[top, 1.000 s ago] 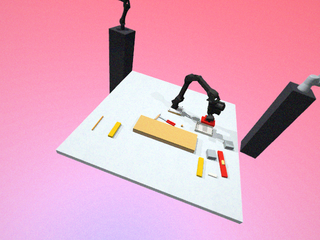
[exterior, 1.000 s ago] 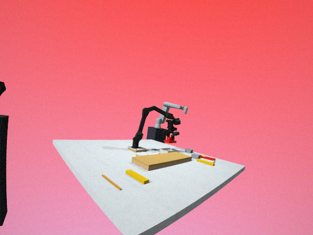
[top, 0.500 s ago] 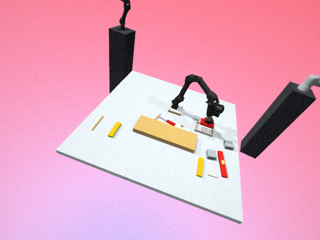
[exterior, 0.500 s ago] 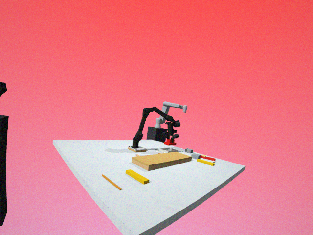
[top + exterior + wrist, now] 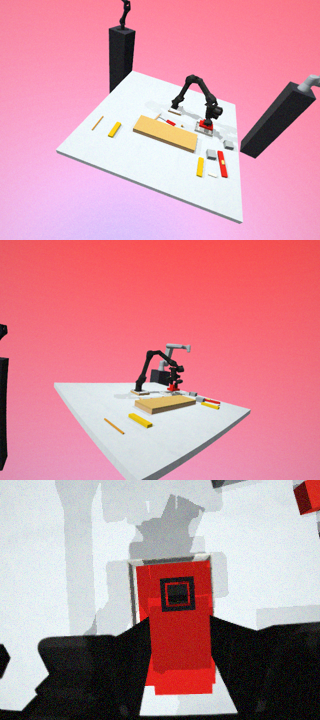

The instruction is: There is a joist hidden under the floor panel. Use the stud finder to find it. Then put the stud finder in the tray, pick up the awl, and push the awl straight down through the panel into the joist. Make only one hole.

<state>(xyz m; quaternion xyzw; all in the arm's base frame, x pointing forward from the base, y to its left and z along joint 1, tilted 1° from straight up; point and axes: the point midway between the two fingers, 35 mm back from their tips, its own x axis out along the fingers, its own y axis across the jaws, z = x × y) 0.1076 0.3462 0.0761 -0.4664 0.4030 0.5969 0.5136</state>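
Right now my gripper tip is 1 cm to the left of the white tray and 6 cm above it. The rest, counted from my gripper tip: red level: 28 cm ahead, 21 cm to the left, 6 cm below; then red-handled tool: 10 cm ahead, 35 cm to the right, 7 cm below; then red stud finder: 1 cm to the left, 2 cm above.
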